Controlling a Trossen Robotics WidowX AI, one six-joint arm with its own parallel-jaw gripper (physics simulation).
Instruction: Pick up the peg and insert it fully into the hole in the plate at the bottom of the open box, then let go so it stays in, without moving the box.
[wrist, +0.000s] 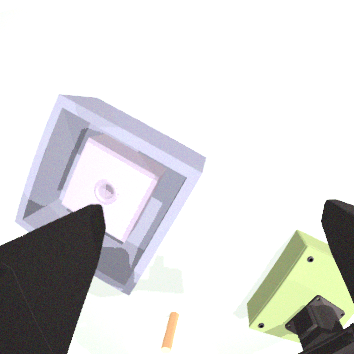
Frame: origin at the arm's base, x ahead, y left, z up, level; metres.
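Where they show: gripper, fingertip midpoint: (217, 215); arm's base, link origin: (314, 318).
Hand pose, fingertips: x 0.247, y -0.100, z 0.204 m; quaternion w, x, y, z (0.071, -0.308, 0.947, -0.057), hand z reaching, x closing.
Each offset is from my fingertips to the top centre of the thing. "pt": to the spot under its first point.
The orange peg @(0.245 m left, 0.106 m back, 0.178 m down) (170, 331) lies on the white surface at the bottom middle of the wrist view, outside the box. The open lavender box @(0.112 m left, 0.071 m ahead, 0.160 m down) (150, 137) stands at the left, seen from above. The pale pink plate @(0.112 m left, 0.071 m ahead, 0.197 m down) (132, 200) lies inside it, with a round hole @(pt 0.120 m left, 0.073 m ahead, 0.219 m down) (106, 191) near its middle; no peg shows in the hole. My gripper (217, 215) is open, its two black fingers wide apart at the left and right. The left finger covers the box's lower left part. The peg is low in the view, between the lines of the fingers and apart from both.
A yellow-green block (285, 285) with small screw holes stands at the lower right, partly behind the right finger. A black mount (316, 316) sits on it at the bottom right. Faint shadows lie beside the box and the block.
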